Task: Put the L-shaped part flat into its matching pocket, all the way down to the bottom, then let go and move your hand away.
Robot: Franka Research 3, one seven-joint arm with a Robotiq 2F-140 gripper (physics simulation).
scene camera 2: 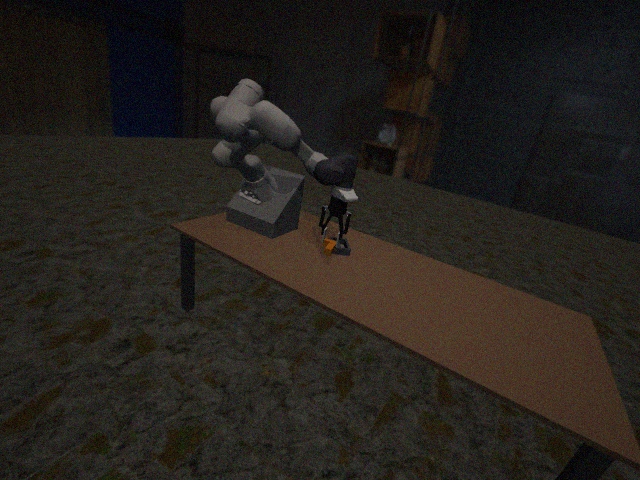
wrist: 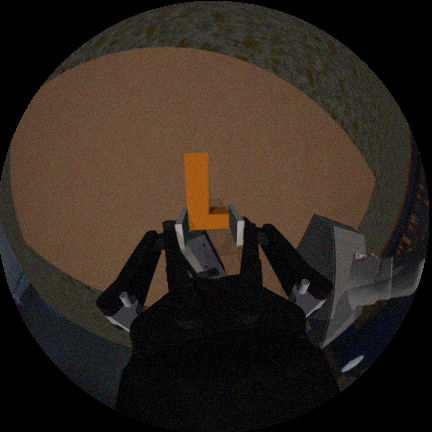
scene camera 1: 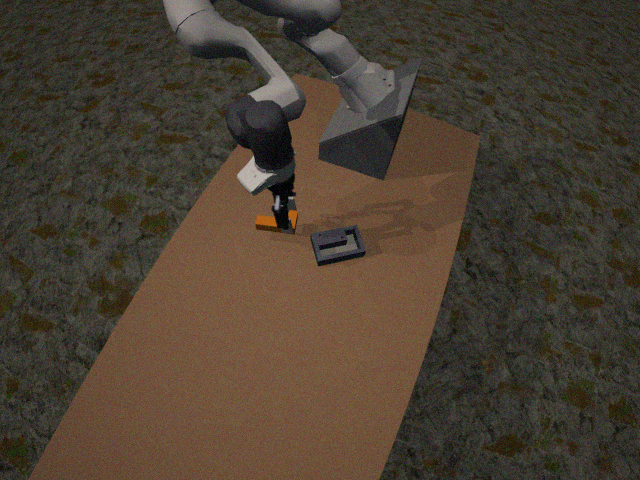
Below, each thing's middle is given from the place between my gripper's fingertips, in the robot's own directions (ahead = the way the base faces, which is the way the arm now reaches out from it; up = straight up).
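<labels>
My hand's 60 mm above the grey pocket block (scene camera 1: 341, 244) and 140 mm to the right of it. There's also the orange L-shaped part (wrist: 200, 216), 10 mm ahead of my hand and 30 mm to the right of it. Going by their middles, that orange L-shaped part is the nearest to my hand of the things named here.
</labels>
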